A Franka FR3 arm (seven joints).
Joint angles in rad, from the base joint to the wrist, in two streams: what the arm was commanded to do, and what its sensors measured. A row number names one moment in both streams.
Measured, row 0:
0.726 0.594 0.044 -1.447 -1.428 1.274 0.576
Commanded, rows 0 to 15:
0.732 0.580 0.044 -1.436 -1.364 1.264 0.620
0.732 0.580 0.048 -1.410 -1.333 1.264 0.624
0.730 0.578 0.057 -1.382 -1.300 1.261 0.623
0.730 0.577 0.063 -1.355 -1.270 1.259 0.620
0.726 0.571 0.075 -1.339 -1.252 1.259 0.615
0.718 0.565 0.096 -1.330 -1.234 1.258 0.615
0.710 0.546 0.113 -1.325 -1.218 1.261 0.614
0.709 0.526 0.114 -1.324 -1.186 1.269 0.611
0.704 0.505 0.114 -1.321 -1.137 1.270 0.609
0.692 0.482 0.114 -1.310 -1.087 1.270 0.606
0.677 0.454 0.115 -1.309 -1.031 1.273 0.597
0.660 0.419 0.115 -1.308 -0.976 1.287 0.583
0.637 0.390 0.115 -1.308 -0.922 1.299 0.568
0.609 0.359 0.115 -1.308 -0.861 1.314 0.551
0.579 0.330 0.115 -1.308 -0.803 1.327 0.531
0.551 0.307 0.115 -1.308 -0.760 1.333 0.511
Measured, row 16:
0.648 0.397 0.096 -1.291 -0.900 1.284 0.573
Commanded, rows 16 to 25:
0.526 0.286 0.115 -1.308 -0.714 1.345 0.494
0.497 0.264 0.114 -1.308 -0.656 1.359 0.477
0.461 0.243 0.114 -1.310 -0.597 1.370 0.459
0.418 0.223 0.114 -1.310 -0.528 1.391 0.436
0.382 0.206 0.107 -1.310 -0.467 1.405 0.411
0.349 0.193 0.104 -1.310 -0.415 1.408 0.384
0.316 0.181 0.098 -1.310 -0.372 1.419 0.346
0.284 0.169 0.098 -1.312 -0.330 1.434 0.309
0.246 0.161 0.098 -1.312 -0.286 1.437 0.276
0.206 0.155 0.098 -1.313 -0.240 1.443 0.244
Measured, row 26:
0.311 0.190 0.087 -1.289 -0.365 1.405 0.338
